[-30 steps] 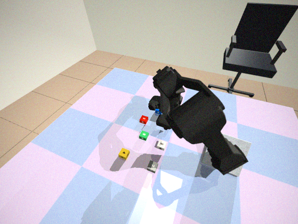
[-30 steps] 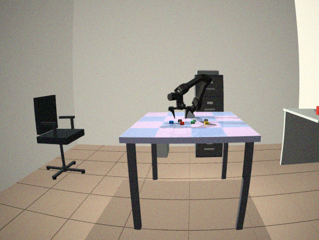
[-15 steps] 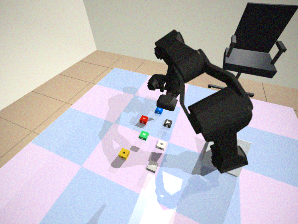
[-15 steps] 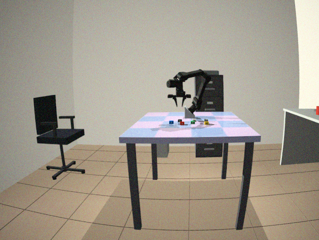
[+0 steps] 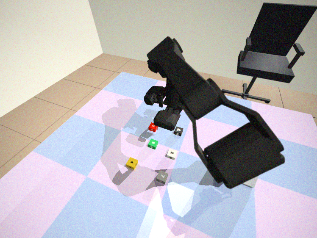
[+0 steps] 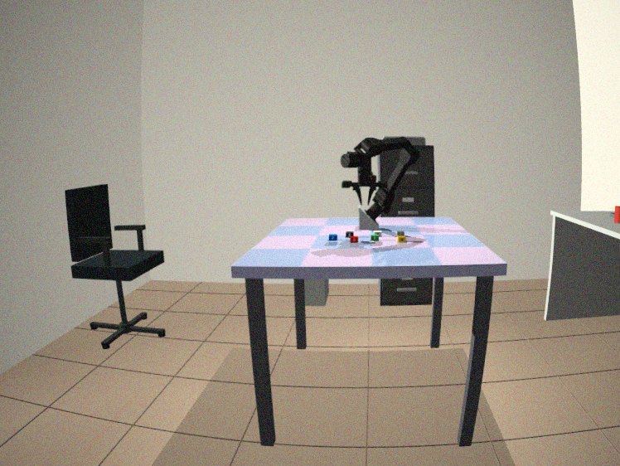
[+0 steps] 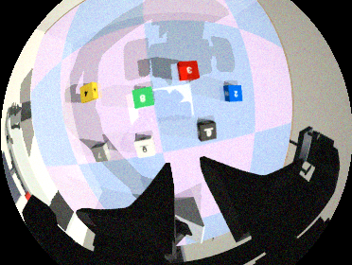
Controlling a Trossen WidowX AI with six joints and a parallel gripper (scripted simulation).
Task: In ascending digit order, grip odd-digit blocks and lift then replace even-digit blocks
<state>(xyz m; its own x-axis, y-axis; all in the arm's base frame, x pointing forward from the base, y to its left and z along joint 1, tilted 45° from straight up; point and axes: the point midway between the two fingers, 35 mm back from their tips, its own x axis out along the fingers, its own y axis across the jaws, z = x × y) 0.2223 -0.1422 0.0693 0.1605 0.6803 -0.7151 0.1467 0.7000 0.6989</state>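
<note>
The grey block is 150 mm to the left of my gripper tip and 120 mm below it. The rest, counted from my gripper tip: green block (120 mm below, 70 mm ahead, 30 mm to the left); black block (120 mm below, 60 mm to the right, 20 mm behind); white block (120 mm below, 60 mm to the left, 20 mm behind).
</note>
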